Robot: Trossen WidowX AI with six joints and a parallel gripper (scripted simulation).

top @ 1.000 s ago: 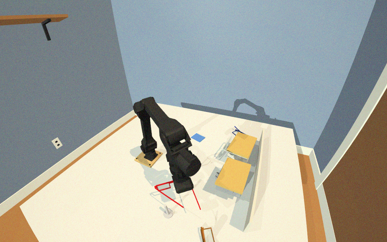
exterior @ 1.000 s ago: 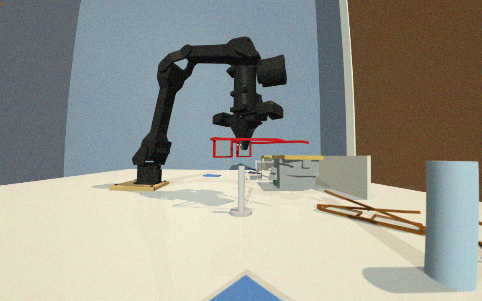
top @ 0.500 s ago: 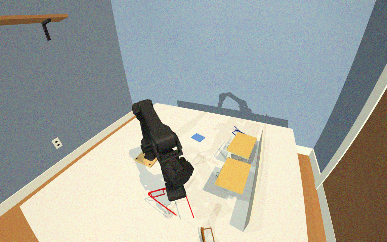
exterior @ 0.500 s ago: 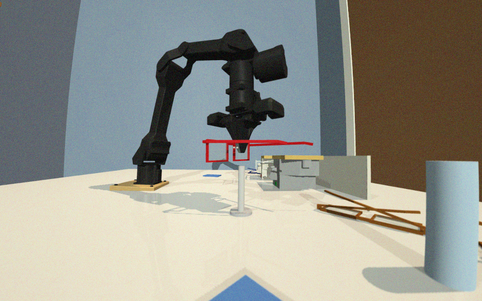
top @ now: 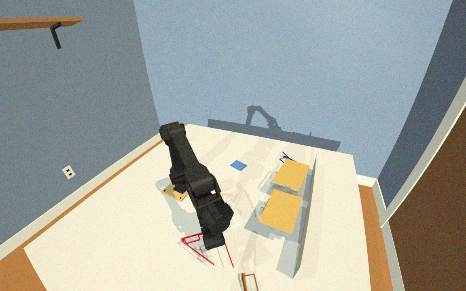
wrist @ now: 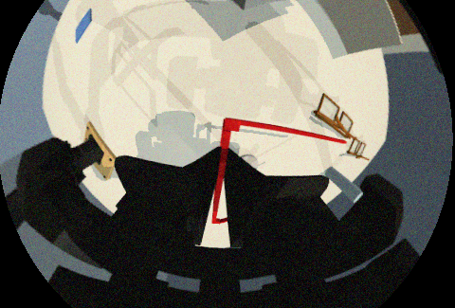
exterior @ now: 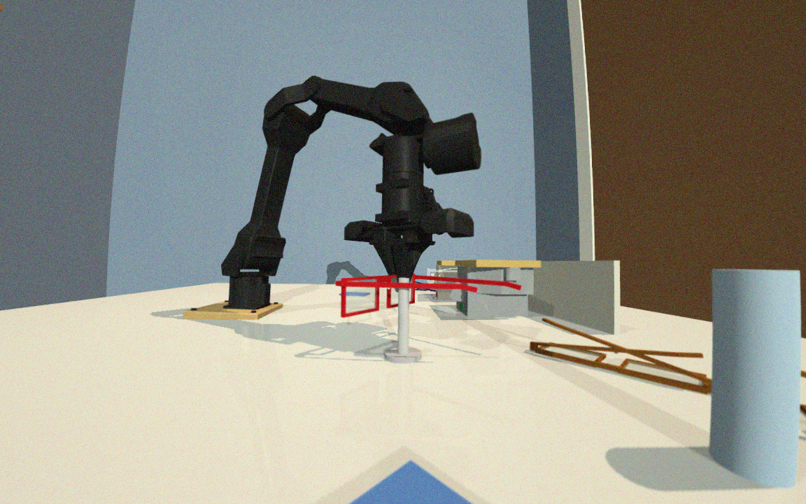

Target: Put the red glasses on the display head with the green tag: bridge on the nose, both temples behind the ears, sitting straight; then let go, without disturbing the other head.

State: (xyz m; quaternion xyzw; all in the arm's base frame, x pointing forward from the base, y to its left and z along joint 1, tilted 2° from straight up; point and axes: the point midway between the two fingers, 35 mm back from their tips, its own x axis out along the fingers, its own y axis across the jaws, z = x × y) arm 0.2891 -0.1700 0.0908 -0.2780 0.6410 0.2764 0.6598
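The white stand post is 7 cm to the right of my gripper tip and 4 cm below it. Round my gripper tip: pale blue cylinder (16 cm ahead, 25 cm to the right, 1 cm below); thin grey wall (30 cm ahead, 29 cm to the left, 1 cm below); display head (18 cm ahead, 18 cm to the left, 1 cm below).
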